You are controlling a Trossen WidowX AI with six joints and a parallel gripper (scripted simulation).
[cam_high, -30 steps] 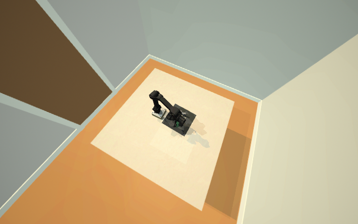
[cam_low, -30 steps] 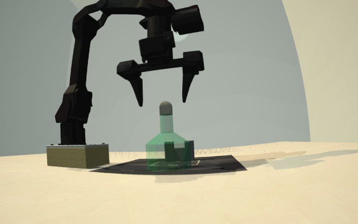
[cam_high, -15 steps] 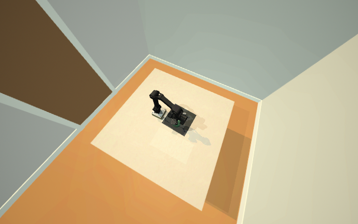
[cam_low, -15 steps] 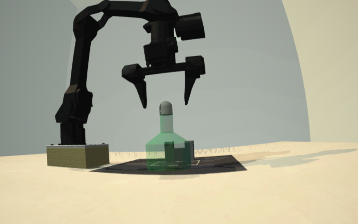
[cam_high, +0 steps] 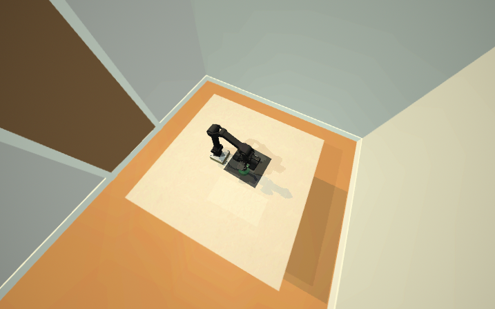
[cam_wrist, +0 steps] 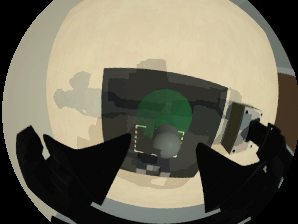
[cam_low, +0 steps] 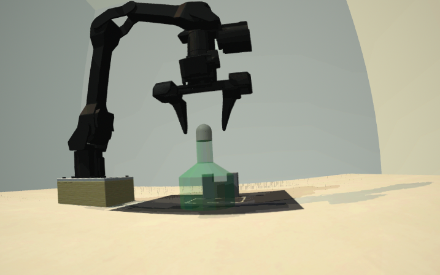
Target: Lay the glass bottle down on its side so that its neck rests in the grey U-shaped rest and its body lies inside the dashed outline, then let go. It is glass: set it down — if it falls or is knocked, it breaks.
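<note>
Now: gripper tip 5 cm above the green glass bottle. Also, from my gripper tip: dark mat (2 cm ahead, 7 cm to the left, 14 cm below).
</note>
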